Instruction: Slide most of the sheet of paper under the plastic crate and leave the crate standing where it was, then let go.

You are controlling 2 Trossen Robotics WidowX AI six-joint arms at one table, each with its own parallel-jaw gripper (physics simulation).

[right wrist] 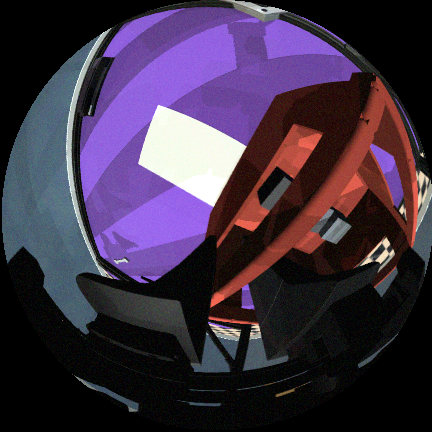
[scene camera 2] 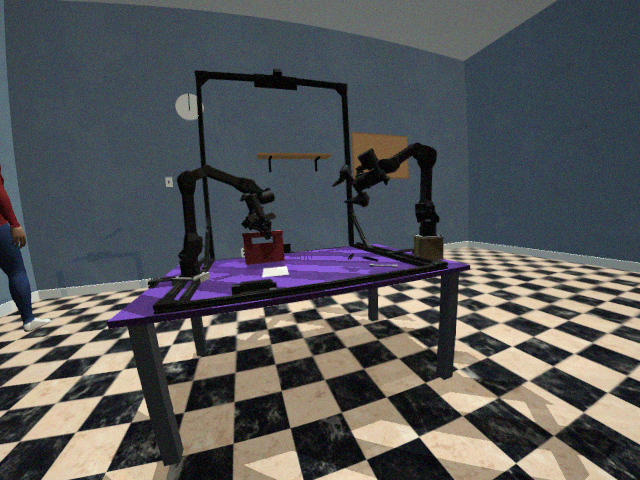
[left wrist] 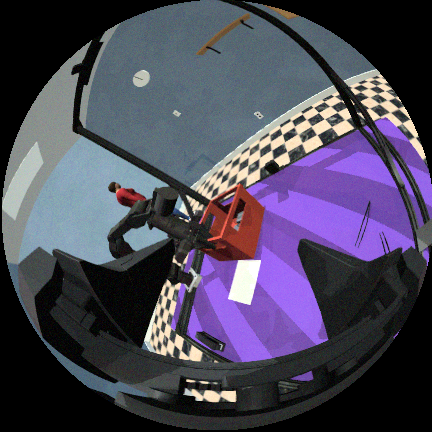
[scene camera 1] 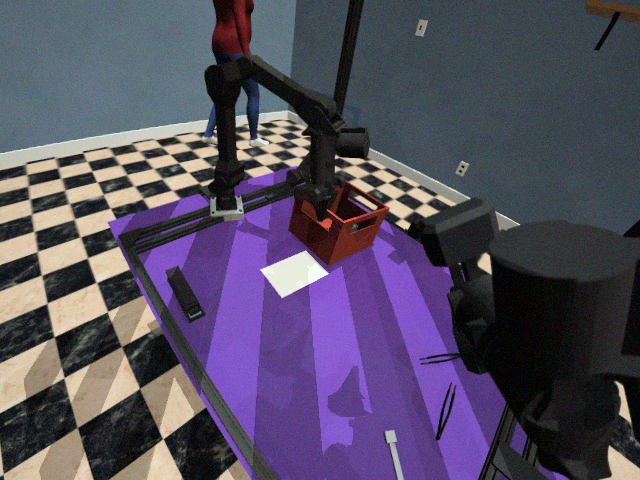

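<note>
A red plastic crate [scene camera 1: 356, 242] [scene camera 2: 264, 254] [left wrist: 251, 232] [right wrist: 265, 122] stands upright on the purple table. A white sheet of paper [scene camera 1: 292, 274] [scene camera 2: 275, 271] [left wrist: 245, 282] [right wrist: 187, 152] lies flat close beside it, with a narrow strip of table between them in scene camera 1. My right gripper [scene camera 1: 321, 212] [scene camera 2: 267, 235] [right wrist: 228, 241] is shut on the crate's upper rim, on the wall facing the sheet. My left gripper [scene camera 2: 342, 191] [left wrist: 238, 245] is open and empty, raised high above the table. Its fingertips are hard to make out in scene camera 1.
A black oblong object [scene camera 1: 184, 294] [left wrist: 210, 341] lies near the side rail [scene camera 1: 206, 383]. Thin black tweezer-like tools [scene camera 1: 447, 411] [left wrist: 364, 225] and a grey long-handled tool [scene camera 1: 391, 439] lie elsewhere on the table. Something grey shows inside the crate.
</note>
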